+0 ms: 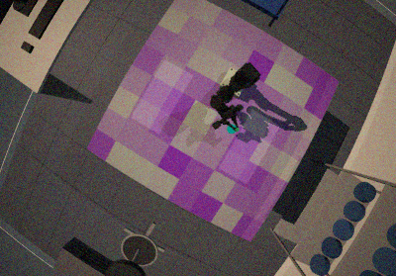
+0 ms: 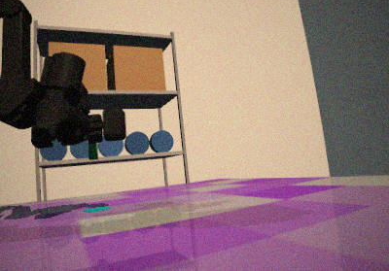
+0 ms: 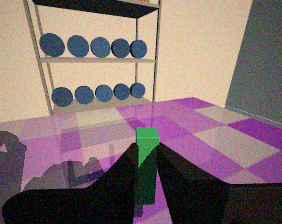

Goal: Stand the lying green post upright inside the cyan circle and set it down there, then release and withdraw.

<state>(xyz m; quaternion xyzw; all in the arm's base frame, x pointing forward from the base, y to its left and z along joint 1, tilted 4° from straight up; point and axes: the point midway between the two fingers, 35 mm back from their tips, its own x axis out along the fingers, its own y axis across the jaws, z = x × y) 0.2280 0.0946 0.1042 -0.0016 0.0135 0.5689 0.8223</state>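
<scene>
My gripper tip is now 16 cm above the cyan circle. From my gripper tip the other things lie so: green post 2 cm below.
</scene>
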